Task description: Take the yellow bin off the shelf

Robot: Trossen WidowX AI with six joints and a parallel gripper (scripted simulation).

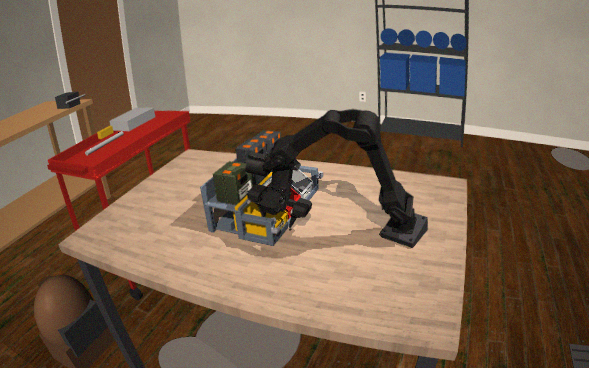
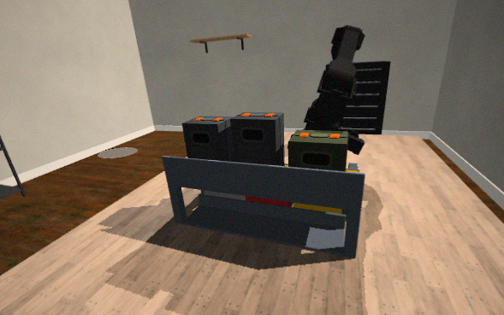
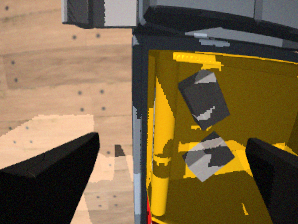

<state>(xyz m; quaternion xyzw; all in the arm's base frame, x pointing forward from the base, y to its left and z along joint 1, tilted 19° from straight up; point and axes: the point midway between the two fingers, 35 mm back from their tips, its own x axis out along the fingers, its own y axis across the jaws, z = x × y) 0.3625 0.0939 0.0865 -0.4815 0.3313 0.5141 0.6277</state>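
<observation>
The yellow open bin lies 60 mm ahead of my hand and 20 mm below it. From my hand the other things lie so: green case (140 mm ahead, 80 mm above, 10 mm to the left); then red bin (110 mm to the right, 70 mm ahead, 20 mm below).
</observation>
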